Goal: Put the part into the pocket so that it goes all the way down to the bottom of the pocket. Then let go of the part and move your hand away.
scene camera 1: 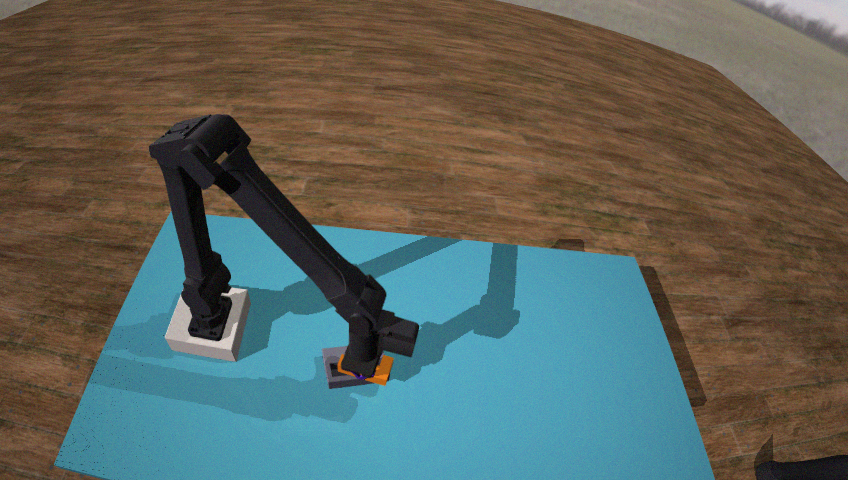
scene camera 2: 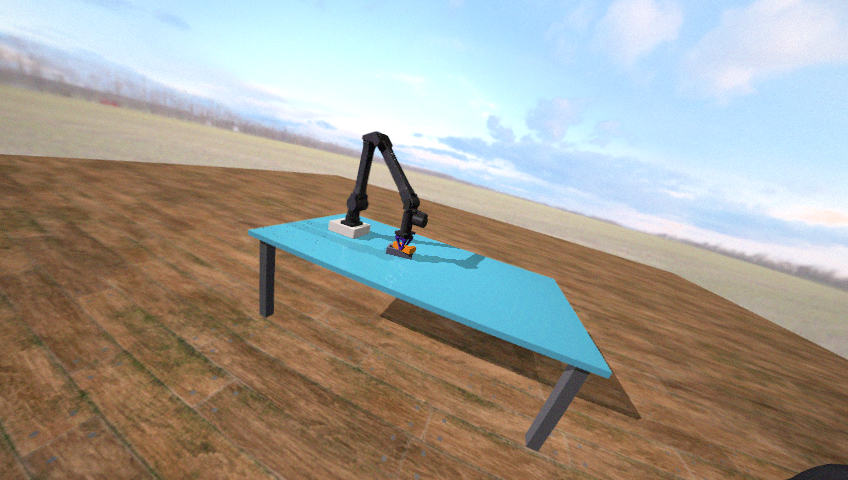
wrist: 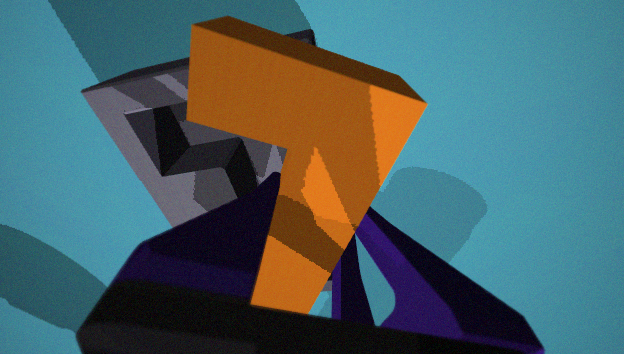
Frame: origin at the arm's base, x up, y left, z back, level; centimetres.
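Seen in the pictures: gripper, between the fingertips: (scene camera 1: 362,372) (scene camera 2: 401,249) (wrist: 309,192); arm's base, origin of its link: (scene camera 1: 211,318) (scene camera 2: 351,223).
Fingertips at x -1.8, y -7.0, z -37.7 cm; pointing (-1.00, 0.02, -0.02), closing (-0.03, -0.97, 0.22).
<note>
Pixels of each thing's top centre, then the offset from my fingertips to it. Level surfaces: height alone.
- orange L-shaped part, centre of its top: (wrist: 268,225) (scene camera 1: 365,361) (scene camera 2: 405,244) dx +2.8, dy +1.4, dz -0.5 cm
- grey block, centre of its top: (wrist: 250,213) (scene camera 1: 355,361) (scene camera 2: 401,247) dx -0.3, dy +2.8, dz +1.8 cm
- blue table, height of its surface: dx -3.9 cm
The orange L-shaped part (scene camera 1: 383,369) (scene camera 2: 409,250) (wrist: 310,110) is held between the purple fingers of my gripper (scene camera 1: 361,374) (scene camera 2: 402,245) (wrist: 309,192), which is shut on it. The grey block (scene camera 1: 343,384) (scene camera 2: 392,251) (wrist: 129,145) lies on the table under the part. Its dark angled pocket (scene camera 1: 333,369) (wrist: 200,156) shows partly beside the part. The part is above the block, shifted to the right of it in scene camera 1 and the wrist view, outside the pocket. The part and the left finger hide the rest of the pocket. The exact height gap cannot be told.
The blue table (scene camera 1: 535,368) (scene camera 2: 476,297) carries the arm's white base block (scene camera 1: 202,350) (scene camera 2: 348,230), to the left of the grey block in scene camera 1. Arm shadows cross the table. A black object (scene camera 1: 809,466) shows at the lower right corner of scene camera 1.
</note>
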